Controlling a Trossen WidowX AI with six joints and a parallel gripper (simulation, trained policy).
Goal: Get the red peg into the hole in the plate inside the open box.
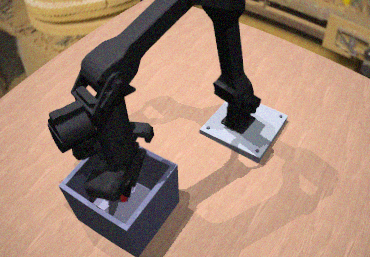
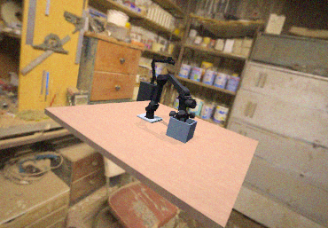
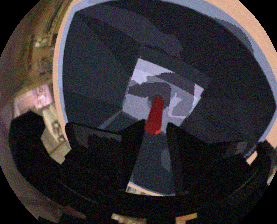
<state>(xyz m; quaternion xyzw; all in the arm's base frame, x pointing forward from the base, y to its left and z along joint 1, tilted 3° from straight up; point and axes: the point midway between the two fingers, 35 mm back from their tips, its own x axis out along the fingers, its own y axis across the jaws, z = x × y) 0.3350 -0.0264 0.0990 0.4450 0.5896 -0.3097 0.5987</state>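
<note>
The red peg lies 1 cm ahead of my gripper tip, 1 cm to the right of it and 2 cm below it. Round my gripper tip: light grey plate (1 cm ahead, 1 cm to the right, 4 cm below).
</note>
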